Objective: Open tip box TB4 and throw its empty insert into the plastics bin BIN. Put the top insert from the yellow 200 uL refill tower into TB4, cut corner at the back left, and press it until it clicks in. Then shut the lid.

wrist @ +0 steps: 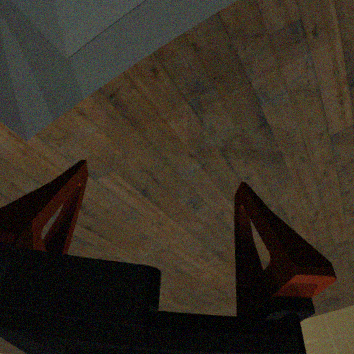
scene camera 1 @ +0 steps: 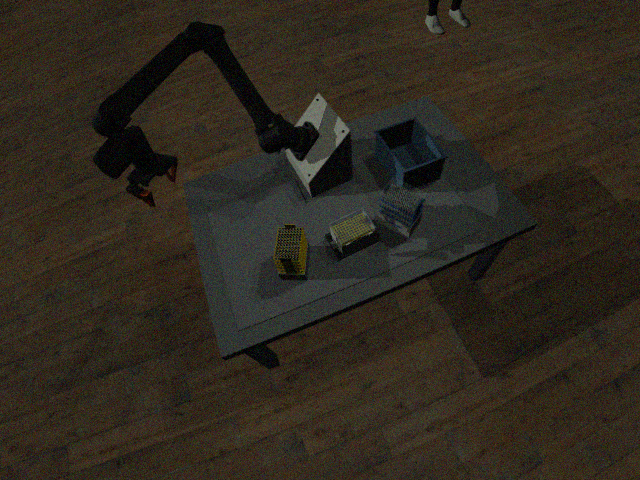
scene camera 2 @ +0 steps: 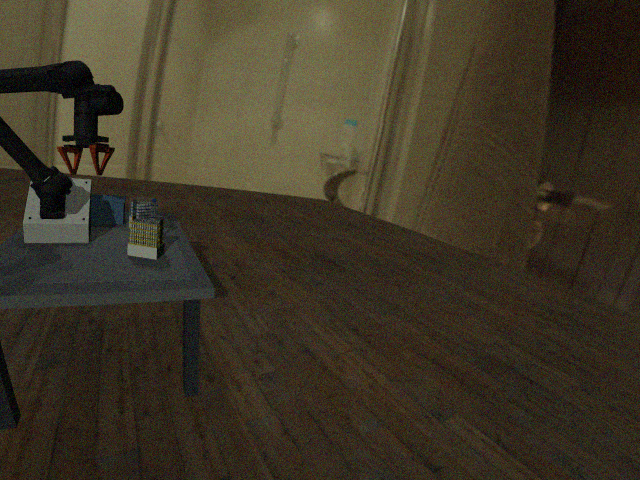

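My gripper (scene camera 1: 164, 192) (scene camera 2: 86, 174) (wrist: 163, 177) is open and empty, with orange fingers wide apart. It hangs high, beyond the table's left edge in scene camera 1. The yellow refill tower (scene camera 1: 291, 250) (scene camera 2: 145, 235) stands upright on the table. To its right in scene camera 1 is a low pale box with a yellow grid top (scene camera 1: 353, 228), likely TB4; its label is unreadable, and I cannot tell how its lid stands. The blue open-topped bin BIN (scene camera 1: 388, 161) (scene camera 2: 109, 210) stands at the back right in scene camera 1. The cut corner cannot be made out.
A blue-and-white gridded stack (scene camera 1: 400, 209) (scene camera 2: 143, 208) stands between the pale box and the bin. The arm's white base block (scene camera 1: 329, 121) (scene camera 2: 56, 231) is at the table's back edge. The grey table (scene camera 1: 310, 310) (scene camera 2: 103, 289) (wrist: 115, 60) stands on a wooden floor. A person's feet (scene camera 1: 435, 24) show beyond it.
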